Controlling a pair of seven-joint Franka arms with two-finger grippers.
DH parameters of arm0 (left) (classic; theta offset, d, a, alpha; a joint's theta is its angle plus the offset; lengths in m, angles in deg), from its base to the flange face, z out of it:
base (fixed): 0 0 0 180
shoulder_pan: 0 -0.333 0 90
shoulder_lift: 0 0 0 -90
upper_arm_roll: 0 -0.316 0.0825 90
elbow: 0 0 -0.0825 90
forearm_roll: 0 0.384 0 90
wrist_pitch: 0 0 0.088 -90
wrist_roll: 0 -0.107 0 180
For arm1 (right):
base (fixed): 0 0 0 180
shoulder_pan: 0 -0.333 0 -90
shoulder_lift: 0 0 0 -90
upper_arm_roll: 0 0.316 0.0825 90
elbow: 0 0 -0.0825 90
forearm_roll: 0 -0.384 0 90
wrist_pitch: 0 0 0.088 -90
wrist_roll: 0 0.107 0 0
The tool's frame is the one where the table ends.
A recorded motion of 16 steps. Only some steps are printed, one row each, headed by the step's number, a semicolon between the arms.
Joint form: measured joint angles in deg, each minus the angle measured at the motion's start. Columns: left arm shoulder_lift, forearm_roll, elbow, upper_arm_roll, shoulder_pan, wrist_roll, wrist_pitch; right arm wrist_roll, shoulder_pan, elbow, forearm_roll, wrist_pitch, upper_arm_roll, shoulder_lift.
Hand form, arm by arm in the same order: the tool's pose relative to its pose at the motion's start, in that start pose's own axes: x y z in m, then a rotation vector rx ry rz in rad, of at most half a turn. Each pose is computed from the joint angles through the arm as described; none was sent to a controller.
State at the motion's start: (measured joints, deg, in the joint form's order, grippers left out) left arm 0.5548 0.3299 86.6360 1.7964 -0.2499 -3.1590 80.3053; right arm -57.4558 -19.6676 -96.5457 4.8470 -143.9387 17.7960 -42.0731
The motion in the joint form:
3: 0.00 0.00 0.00 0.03 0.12 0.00 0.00; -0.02 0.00 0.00 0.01 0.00 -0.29 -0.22
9: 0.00 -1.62 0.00 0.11 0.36 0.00 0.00; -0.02 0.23 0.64 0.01 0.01 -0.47 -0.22
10: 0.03 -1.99 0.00 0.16 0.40 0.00 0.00; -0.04 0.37 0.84 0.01 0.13 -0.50 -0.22
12: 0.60 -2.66 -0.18 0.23 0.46 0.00 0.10; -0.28 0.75 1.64 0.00 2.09 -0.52 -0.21
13: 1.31 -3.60 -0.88 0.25 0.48 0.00 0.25; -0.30 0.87 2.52 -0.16 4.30 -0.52 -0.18
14: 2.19 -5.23 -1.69 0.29 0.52 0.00 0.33; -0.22 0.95 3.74 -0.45 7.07 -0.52 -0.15
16: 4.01 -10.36 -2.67 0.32 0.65 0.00 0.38; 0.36 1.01 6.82 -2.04 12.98 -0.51 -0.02
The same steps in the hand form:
3: 0.0001 0.0014 0.0000 0.0003 0.0000 0.0026; -0.0033 0.0009 0.0026 0.0019 -0.0045 0.0036
9: 0.0004 0.0078 -0.0001 -0.0269 0.0014 0.0129; -0.0056 0.0070 -0.0019 -0.0095 -0.0015 0.0102
10: 0.0006 0.0094 0.0002 -0.0331 0.0012 0.0156; -0.0069 0.0090 -0.0033 -0.0115 -0.0014 0.0127
12: 0.0044 0.0118 0.0035 -0.0450 -0.0033 0.0196; -0.0107 0.0130 -0.0065 0.0038 -0.0132 0.0162
13: 0.0087 0.0138 0.0039 -0.0614 -0.0001 0.0230; -0.0117 0.0152 -0.0097 0.0231 -0.0247 0.0209
14: 0.0140 0.0176 0.0049 -0.0899 0.0014 0.0289; -0.0120 0.0181 -0.0145 0.0465 -0.0371 0.0286
16: 0.0249 0.0290 0.0121 -0.1798 -0.0082 0.0449; -0.0099 0.0253 -0.0291 0.0950 -0.0481 0.0616

